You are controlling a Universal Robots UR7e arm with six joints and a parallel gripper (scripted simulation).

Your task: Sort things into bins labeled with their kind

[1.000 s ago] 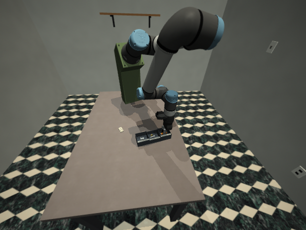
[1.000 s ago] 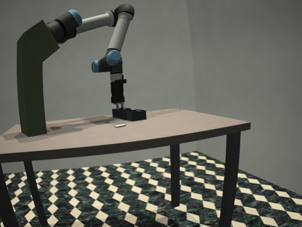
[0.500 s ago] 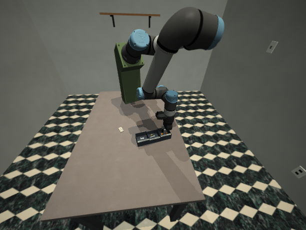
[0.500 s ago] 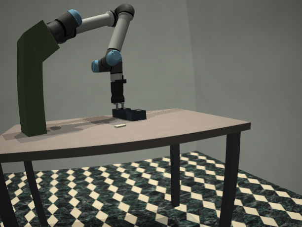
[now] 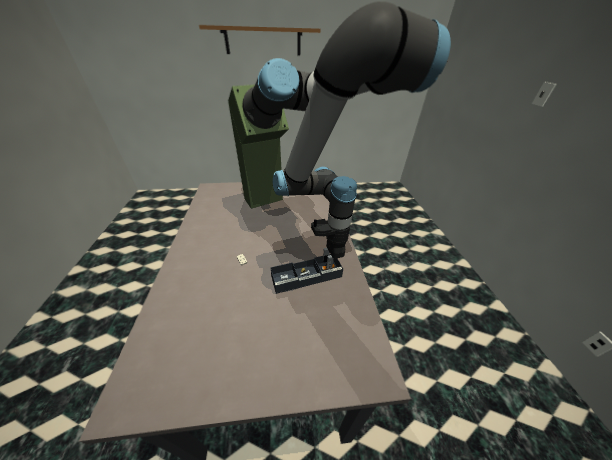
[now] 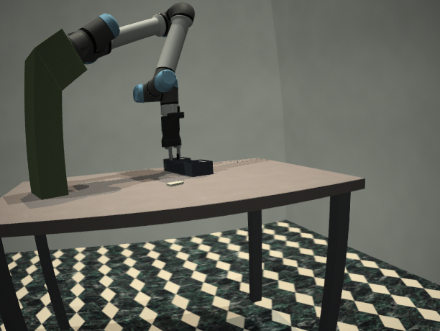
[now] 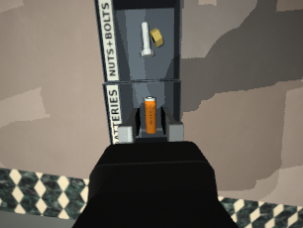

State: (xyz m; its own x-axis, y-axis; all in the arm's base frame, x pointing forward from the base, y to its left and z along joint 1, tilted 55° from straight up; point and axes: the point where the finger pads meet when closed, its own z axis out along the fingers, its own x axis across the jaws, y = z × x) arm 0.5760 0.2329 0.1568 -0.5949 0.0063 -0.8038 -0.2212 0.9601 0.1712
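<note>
Now: hand 3 cm above the orange battery. Also, from my hand: grey bolt (8 cm to the right, 3 cm below, 3 cm ahead); then brass nut (9 cm to the right, 3 cm below, 2 cm ahead); then dark three-compartment bin row (8 cm to the right, 4 cm ahead, 2 cm below).
</note>
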